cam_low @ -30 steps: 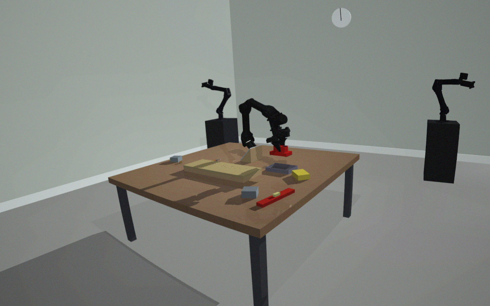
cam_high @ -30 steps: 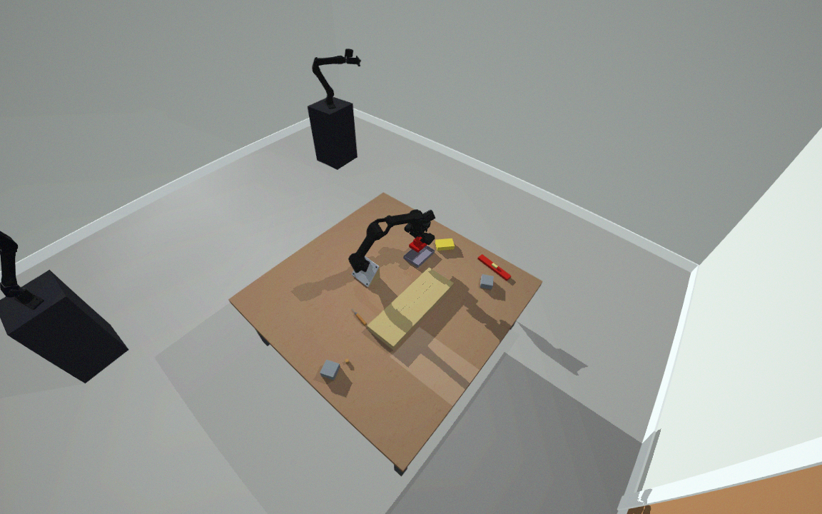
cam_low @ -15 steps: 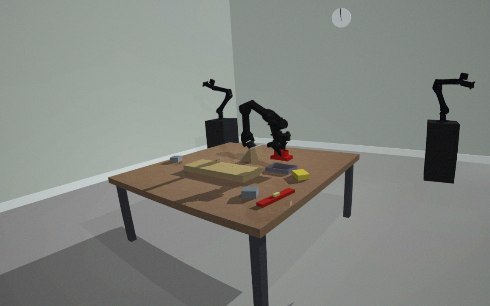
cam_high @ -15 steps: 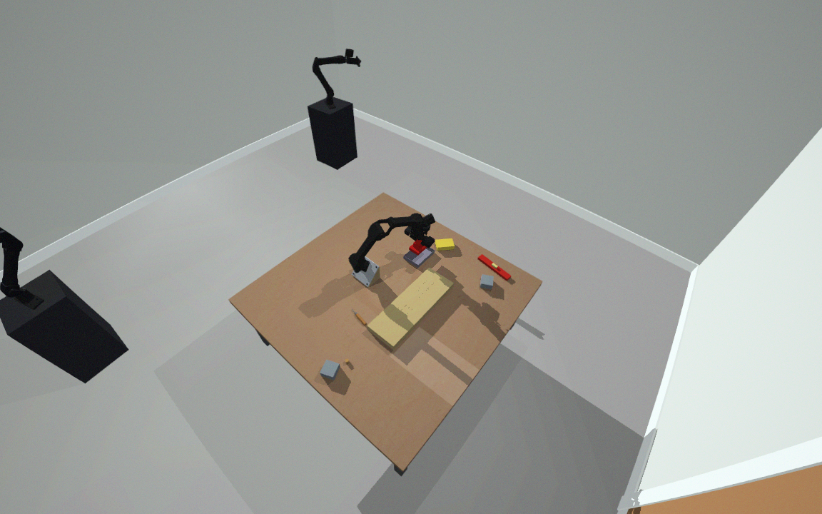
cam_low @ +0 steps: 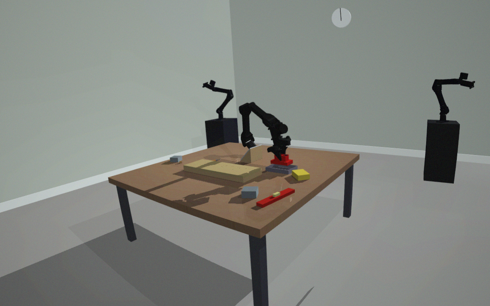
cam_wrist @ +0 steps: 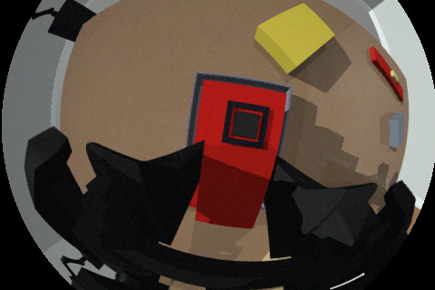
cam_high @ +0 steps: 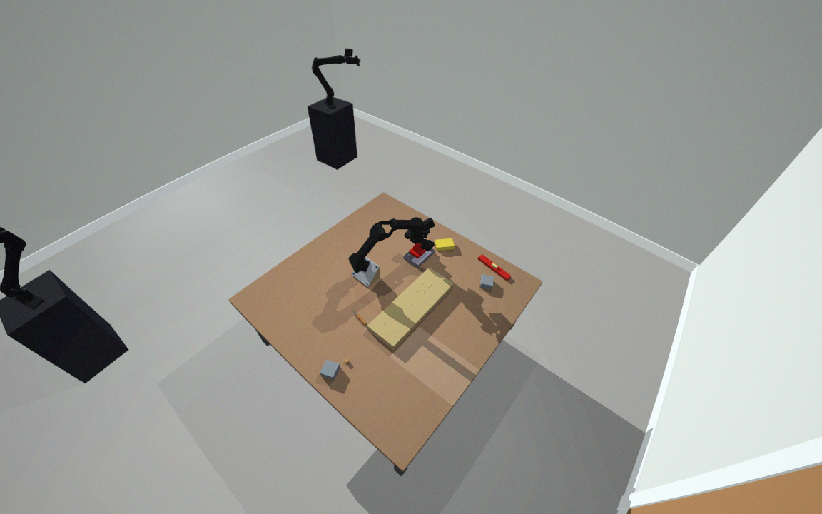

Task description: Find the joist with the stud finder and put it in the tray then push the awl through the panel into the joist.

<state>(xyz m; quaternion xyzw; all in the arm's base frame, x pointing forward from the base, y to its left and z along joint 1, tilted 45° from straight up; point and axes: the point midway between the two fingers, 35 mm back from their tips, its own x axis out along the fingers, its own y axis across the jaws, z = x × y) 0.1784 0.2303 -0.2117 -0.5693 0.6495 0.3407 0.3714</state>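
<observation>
Right now the grey-purple tray is 10 mm to the right of my gripper tip and 50 mm below it. From my gripper tip the other things lie so: red stud finder 10 mm to the left, 20 mm above; then yellow block 80 mm ahead, 160 mm to the left, 50 mm below; then red level 420 mm ahead, 180 mm to the left, 50 mm below.
</observation>
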